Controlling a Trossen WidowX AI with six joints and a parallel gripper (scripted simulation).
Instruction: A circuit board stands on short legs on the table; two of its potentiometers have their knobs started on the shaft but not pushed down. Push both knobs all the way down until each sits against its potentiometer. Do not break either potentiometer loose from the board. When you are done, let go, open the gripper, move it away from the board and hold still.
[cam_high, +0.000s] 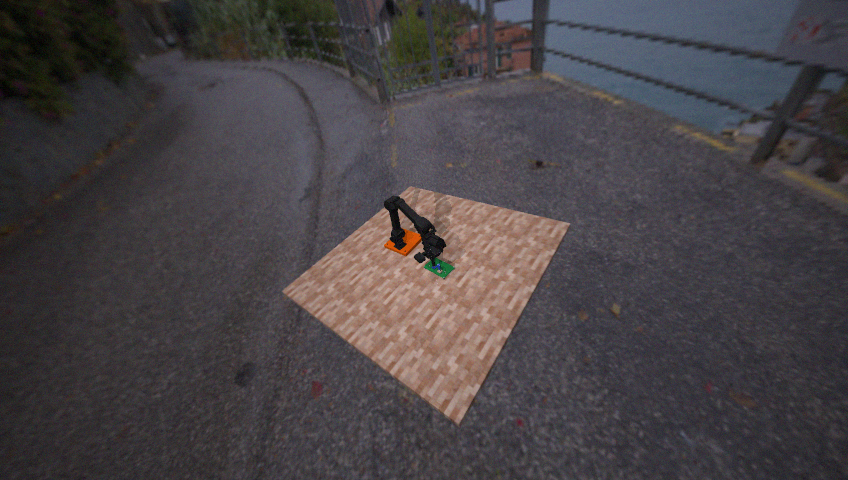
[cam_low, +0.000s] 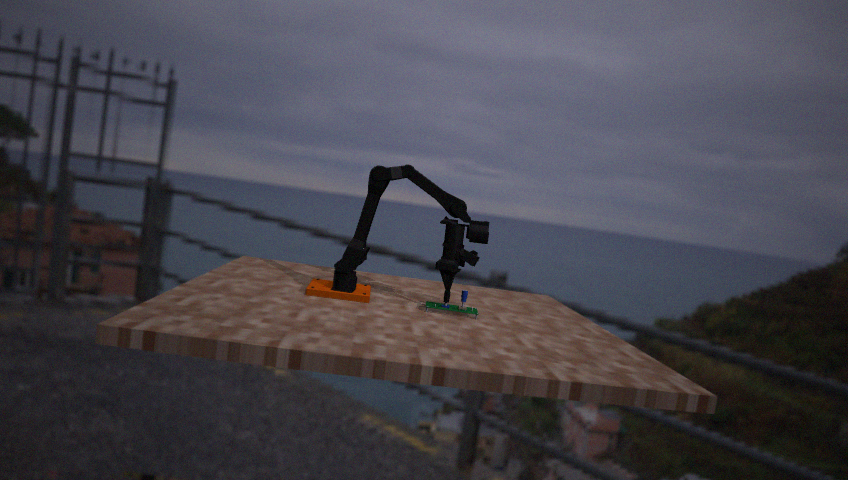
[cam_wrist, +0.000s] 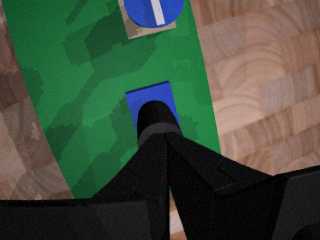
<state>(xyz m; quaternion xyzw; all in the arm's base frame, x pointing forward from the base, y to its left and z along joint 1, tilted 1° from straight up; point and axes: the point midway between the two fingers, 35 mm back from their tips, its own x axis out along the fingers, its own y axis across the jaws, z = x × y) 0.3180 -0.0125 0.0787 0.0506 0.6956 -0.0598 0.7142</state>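
The blue knob is 5 cm ahead of my gripper tip and 1 cm to the right of it. From my gripper tip the other things lie so: black knob 2 cm below.
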